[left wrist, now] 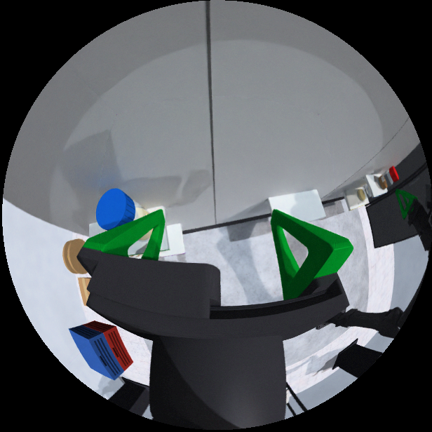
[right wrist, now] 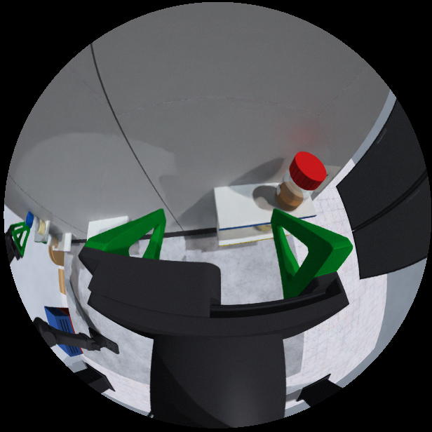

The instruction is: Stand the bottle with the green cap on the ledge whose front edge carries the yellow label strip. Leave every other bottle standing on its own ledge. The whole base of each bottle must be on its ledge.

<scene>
I see my left gripper (left wrist: 217,215), my right gripper (right wrist: 218,214), a red-capped bottle (right wrist: 306,172), a blue-capped bottle (left wrist: 114,208), a white ledge (left wrist: 305,205), a grey panel (left wrist: 288,115) and a yellow-strip ledge (right wrist: 228,236).
The grey panel is seen too in the right wrist view (right wrist: 217,101).
</scene>
